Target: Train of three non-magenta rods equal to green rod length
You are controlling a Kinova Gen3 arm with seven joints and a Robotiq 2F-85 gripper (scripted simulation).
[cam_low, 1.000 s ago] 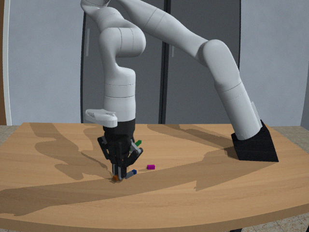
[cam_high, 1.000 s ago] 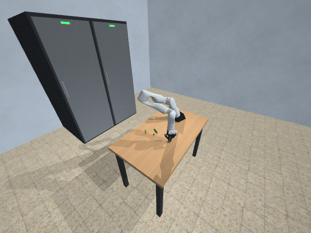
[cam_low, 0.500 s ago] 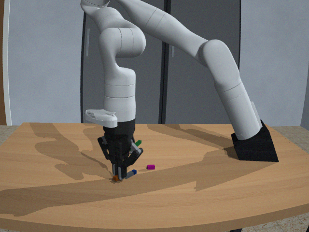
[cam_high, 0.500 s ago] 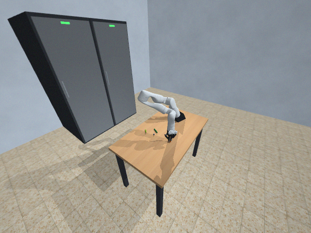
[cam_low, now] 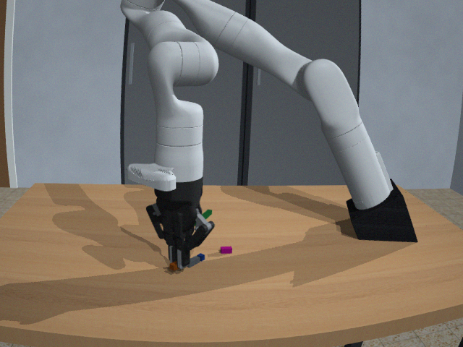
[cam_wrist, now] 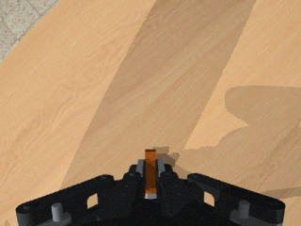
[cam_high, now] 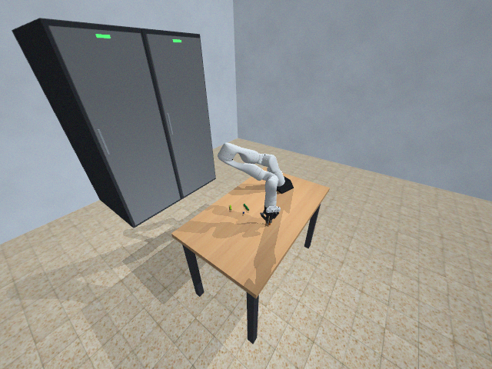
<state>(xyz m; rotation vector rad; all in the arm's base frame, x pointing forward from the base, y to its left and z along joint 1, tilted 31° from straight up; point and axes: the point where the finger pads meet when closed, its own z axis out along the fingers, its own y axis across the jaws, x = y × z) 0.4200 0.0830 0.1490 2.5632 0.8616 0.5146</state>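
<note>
Right now the orange rod is 20 mm below my hand. The rest, counted from my hand: grey rod 30 mm below, 30 mm behind, 20 mm to the right; green rod 210 mm to the right, 110 mm behind, 30 mm below; magenta rod 100 mm behind, 50 mm to the right, 30 mm below.
</note>
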